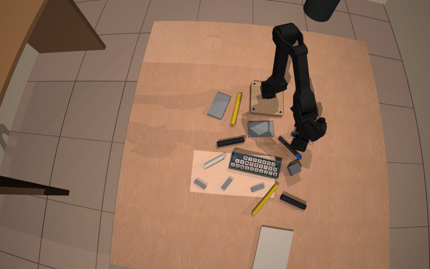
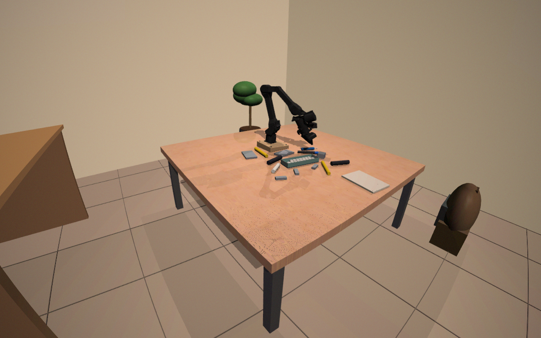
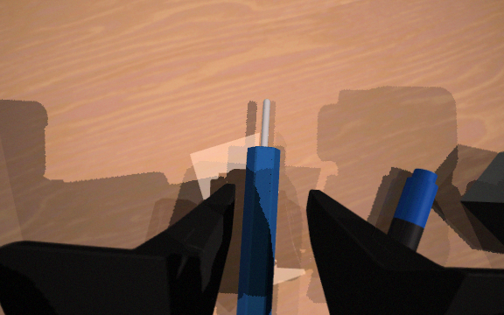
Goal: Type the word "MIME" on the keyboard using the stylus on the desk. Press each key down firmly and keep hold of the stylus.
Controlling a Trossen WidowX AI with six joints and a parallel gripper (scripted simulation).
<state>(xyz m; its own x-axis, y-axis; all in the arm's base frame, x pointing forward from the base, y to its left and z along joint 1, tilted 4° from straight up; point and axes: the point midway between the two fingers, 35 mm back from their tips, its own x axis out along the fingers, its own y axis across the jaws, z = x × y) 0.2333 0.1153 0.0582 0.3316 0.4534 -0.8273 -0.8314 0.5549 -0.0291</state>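
Right now the blue stylus is 10 mm to the left of my gripper tip and 30 mm below it. From my gripper tip the other things lie so: white sheet (460 mm ahead, 220 mm to the right, 40 mm below); then grey cube (130 mm ahead, 80 mm to the right, 30 mm below); then white cylinder (40 mm ahead, 420 mm to the right, 30 mm below).
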